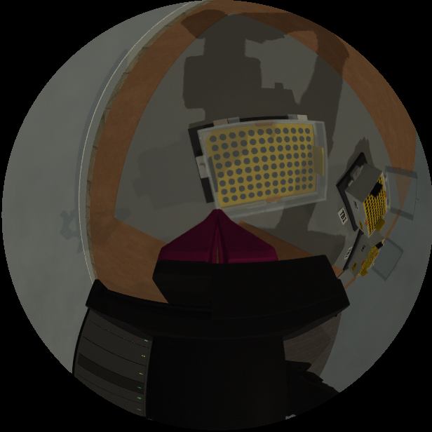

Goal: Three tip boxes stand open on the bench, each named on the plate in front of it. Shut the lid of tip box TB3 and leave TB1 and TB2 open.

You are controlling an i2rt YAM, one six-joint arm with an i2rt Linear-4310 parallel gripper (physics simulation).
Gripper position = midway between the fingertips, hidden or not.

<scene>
In view: the gripper (217, 215) and a grey mat (239, 66).
</scene>
